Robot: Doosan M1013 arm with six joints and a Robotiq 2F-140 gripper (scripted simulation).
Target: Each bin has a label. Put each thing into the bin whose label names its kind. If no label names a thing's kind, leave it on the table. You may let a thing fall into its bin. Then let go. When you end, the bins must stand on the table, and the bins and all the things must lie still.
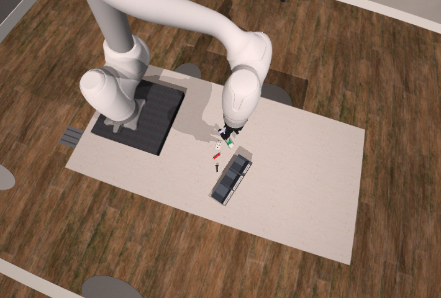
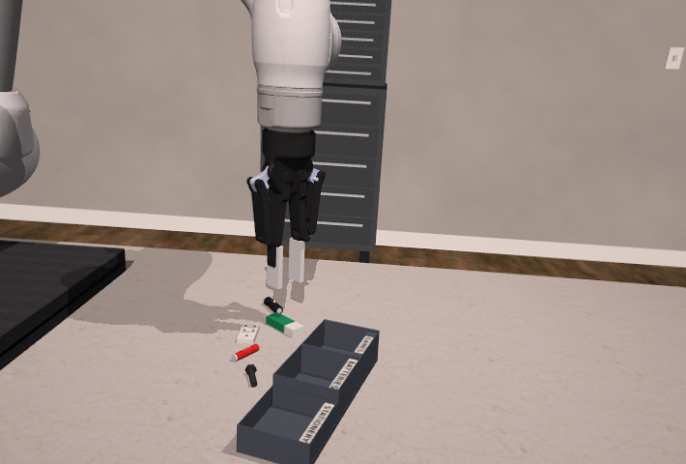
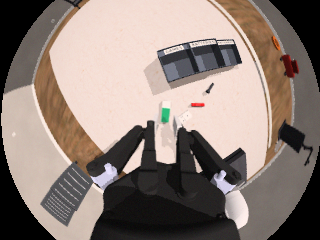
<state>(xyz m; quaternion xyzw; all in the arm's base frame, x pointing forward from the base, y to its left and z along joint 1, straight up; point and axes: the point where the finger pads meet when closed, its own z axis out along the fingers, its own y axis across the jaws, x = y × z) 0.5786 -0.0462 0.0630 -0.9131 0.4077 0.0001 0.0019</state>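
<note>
My gripper is now 10 mm short of the white eraser, 10 mm to the left of it and 100 mm above it. From my hand the other things lie so: red cylinder (50 mm behind, 90 mm to the right, 100 mm below); white domino (50 mm behind, 30 mm to the right, 100 mm below); black battery (20 mm behind, 70 mm to the left, 100 mm below).
</note>
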